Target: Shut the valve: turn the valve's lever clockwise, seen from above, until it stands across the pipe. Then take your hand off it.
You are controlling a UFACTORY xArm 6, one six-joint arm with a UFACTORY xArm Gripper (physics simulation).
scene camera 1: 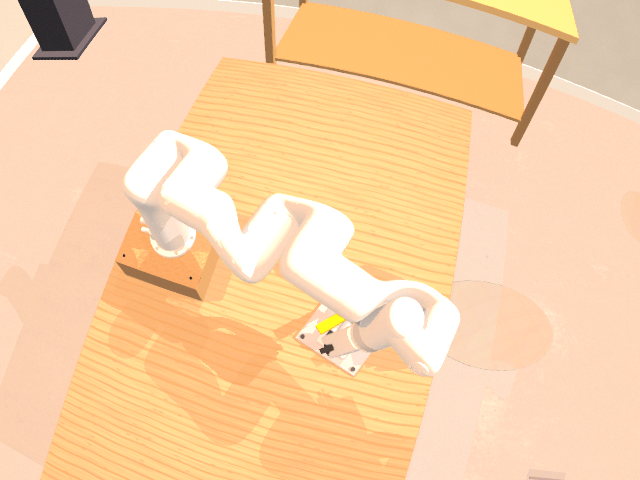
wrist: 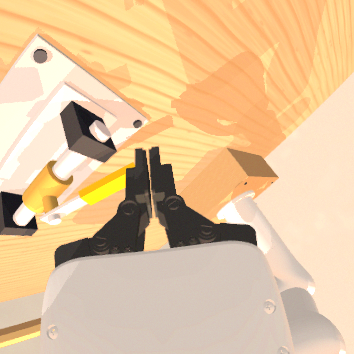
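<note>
The valve's brass body (wrist: 45, 190) and white pipe (wrist: 68, 162) sit between two black brackets on a pale baseplate (scene camera 1: 311, 335) (wrist: 60, 70). The lever's yellow handle (scene camera 1: 329, 323) (wrist: 106, 185) extends toward my fingers; in the wrist view it slants at a narrow angle to the pipe. My gripper (scene camera 1: 326, 349) (wrist: 148, 161) is shut and empty. Its left finger overlaps the handle's far end in the wrist view; whether they touch cannot be told. In the scene view the arm hides much of the valve and part of the handle.
The arm's base stands on a wooden block (scene camera 1: 157, 269) (wrist: 210, 182) at the left of the wooden table (scene camera 1: 361, 134). A wooden shelf unit (scene camera 1: 542, 85) stands beyond the table's far edge. A black pillar (scene camera 1: 62, 25) stands at the far left.
</note>
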